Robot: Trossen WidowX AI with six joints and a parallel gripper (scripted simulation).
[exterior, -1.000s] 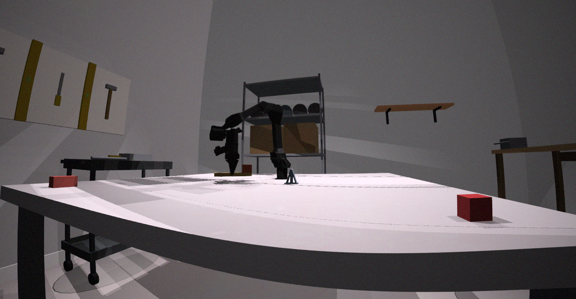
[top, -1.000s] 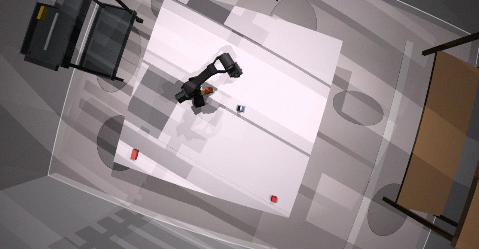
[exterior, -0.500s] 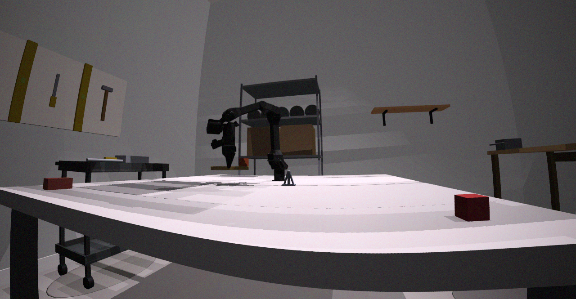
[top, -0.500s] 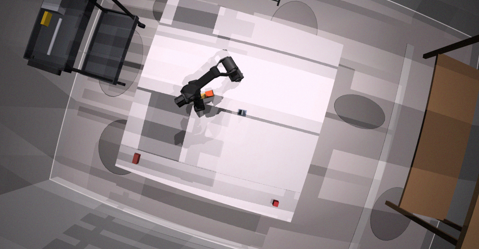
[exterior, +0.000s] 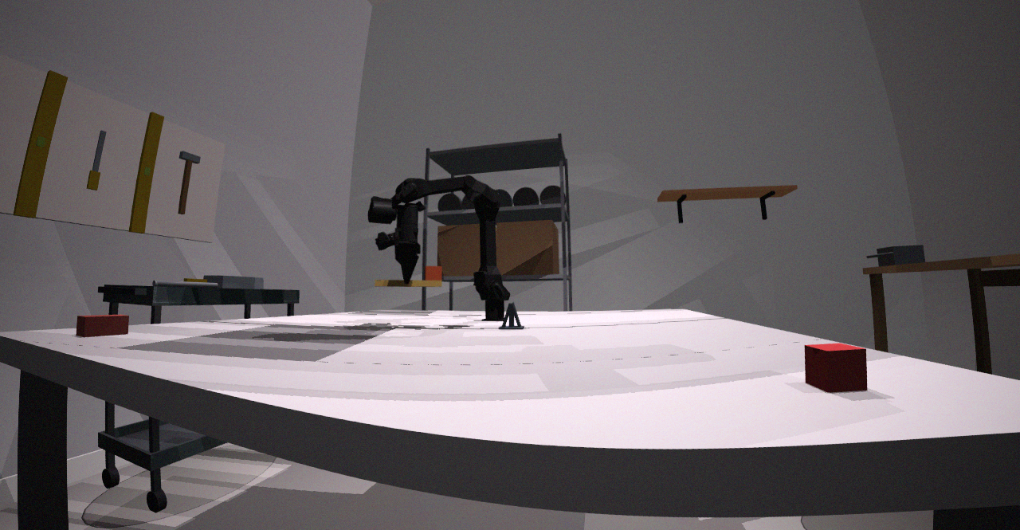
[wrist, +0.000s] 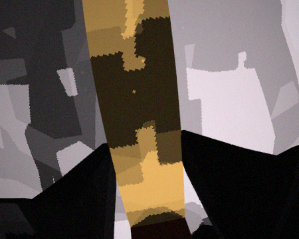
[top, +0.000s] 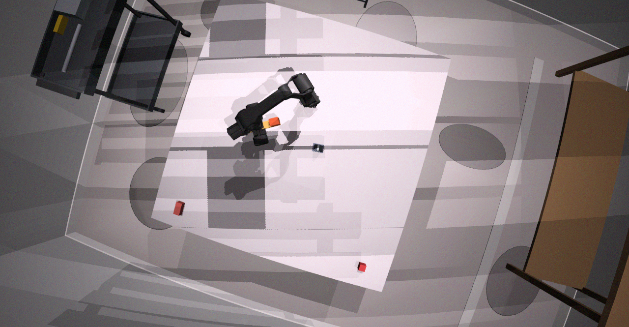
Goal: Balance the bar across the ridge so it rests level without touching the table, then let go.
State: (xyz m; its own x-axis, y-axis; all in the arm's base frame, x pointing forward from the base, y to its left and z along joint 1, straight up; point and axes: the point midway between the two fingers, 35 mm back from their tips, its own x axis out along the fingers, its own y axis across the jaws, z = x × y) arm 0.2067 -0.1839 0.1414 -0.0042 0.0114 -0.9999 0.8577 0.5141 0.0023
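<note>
My gripper tip is now 29 cm to the right of the ridge, 5 cm above it and 2 cm short of it.
</note>
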